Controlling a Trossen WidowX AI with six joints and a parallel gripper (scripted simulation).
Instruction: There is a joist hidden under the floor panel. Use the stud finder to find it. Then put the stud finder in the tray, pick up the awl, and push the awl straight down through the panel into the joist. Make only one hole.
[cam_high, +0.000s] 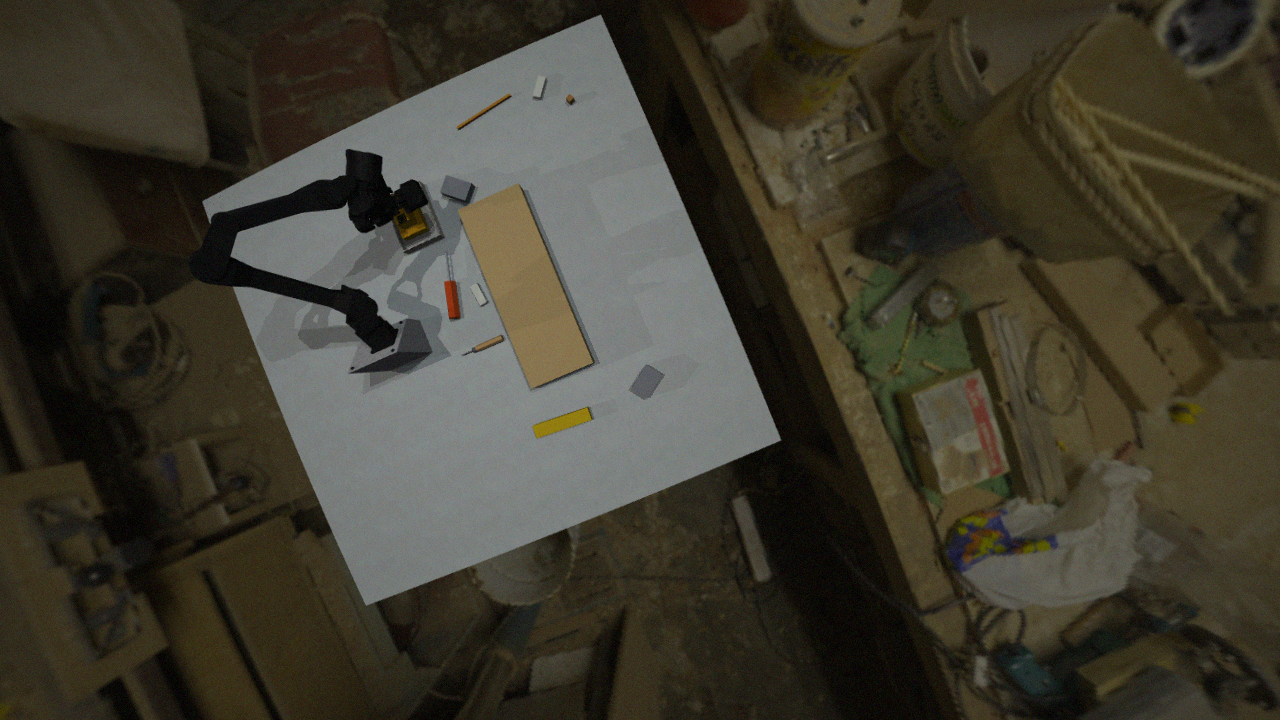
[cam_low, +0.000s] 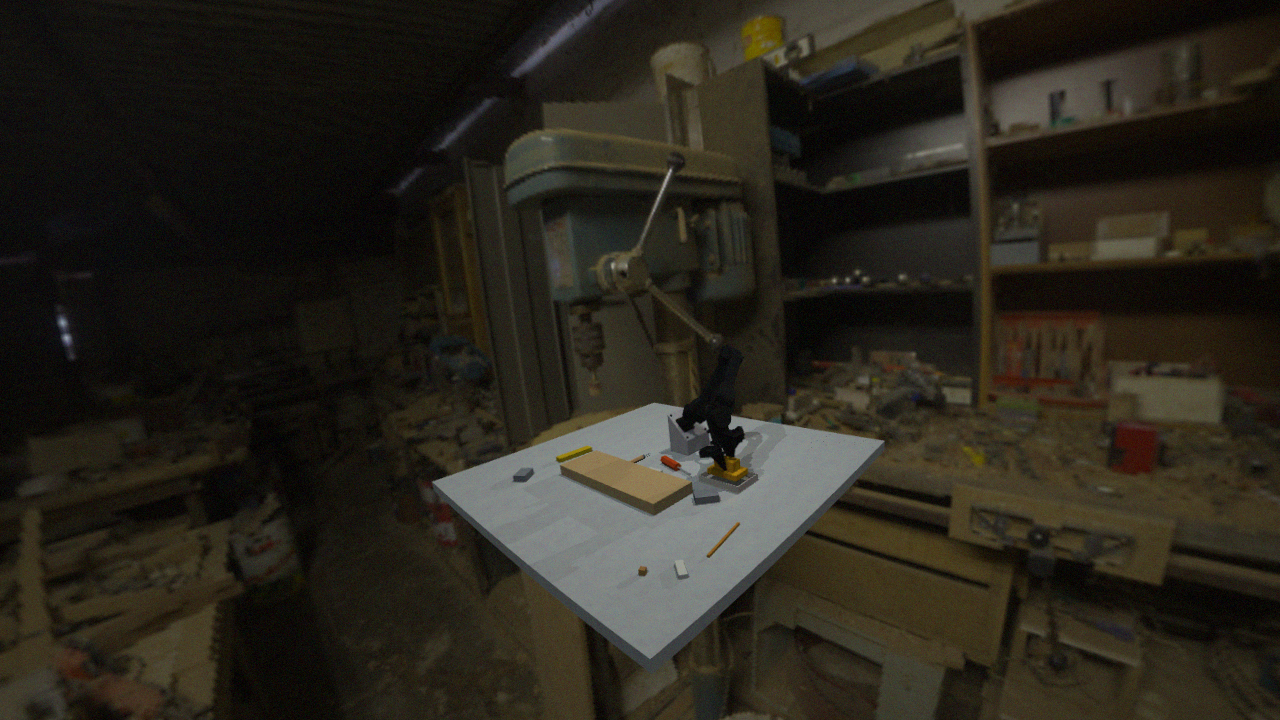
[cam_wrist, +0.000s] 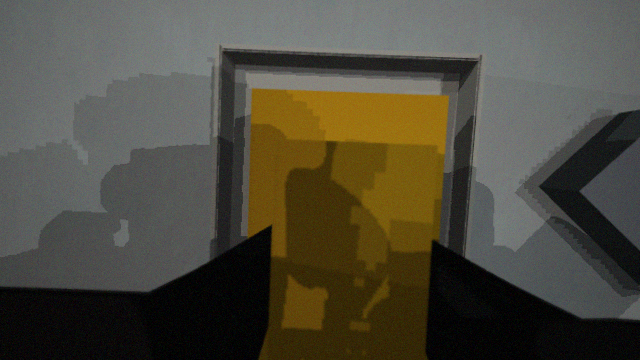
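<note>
Right now my gripper tip is 40 mm above the tray and 10 mm to the left of it. The rest, counted from my gripper tip: pencil: 290 mm ahead, 200 mm to the left, 50 mm below; awl: 410 mm to the right, 40 mm below, 30 mm ahead; stud finder: 20 mm to the right, 20 mm above.
</note>
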